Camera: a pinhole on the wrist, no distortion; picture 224 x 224 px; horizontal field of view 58.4 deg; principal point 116.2 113.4 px. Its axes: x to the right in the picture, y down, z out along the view. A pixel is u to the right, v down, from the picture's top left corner.
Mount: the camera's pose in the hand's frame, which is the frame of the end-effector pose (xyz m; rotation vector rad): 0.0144 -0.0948 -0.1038 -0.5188 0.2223 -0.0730
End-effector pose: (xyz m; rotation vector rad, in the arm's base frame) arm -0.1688 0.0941 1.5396 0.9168 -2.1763 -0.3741
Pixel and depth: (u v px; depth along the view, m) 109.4 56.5 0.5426
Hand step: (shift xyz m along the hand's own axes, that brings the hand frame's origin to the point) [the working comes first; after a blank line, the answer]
In the camera's frame: -0.0184 -0.1541 0.5426

0.1187 0.0363 0.4351
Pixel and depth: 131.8 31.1 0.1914
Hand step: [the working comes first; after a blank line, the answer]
In the camera's frame: 0.0149 -0.0786 0.1914

0.0717 -0.0723 0.0943
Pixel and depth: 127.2 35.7 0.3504
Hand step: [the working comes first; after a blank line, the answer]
In the camera's frame: 0.0192 -0.1359 0.3504

0.1116 -0.0456 0.2564
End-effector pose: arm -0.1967 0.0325 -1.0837 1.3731 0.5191 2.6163
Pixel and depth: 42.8 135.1 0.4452
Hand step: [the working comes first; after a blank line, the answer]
In the camera's frame: -0.1631 0.0482 0.4452

-0.0418 0.1826 0.2796
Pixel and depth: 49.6 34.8 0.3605
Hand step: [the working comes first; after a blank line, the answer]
In the camera's frame: -0.1198 -0.1414 0.3605

-0.0215 -0.0281 0.2944
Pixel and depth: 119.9 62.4 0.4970
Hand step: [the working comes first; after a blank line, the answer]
In the camera's frame: 0.0092 -0.1265 0.4970

0.1355 0.0347 0.3775
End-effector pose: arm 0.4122 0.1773 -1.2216 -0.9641 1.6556 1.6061
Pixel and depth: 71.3 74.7 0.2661
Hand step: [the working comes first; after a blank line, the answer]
In the camera's frame: -0.0596 -0.0514 0.2661

0.0166 -0.0032 0.1581
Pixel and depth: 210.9 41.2 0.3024
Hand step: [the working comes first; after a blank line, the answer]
In the camera's frame: 0.1429 -0.1089 0.3024

0.2213 -0.0609 0.1787
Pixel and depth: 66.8 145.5 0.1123
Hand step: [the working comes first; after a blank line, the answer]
In the camera's frame: -0.0277 0.0180 0.1123

0.0134 -0.0215 -0.0126
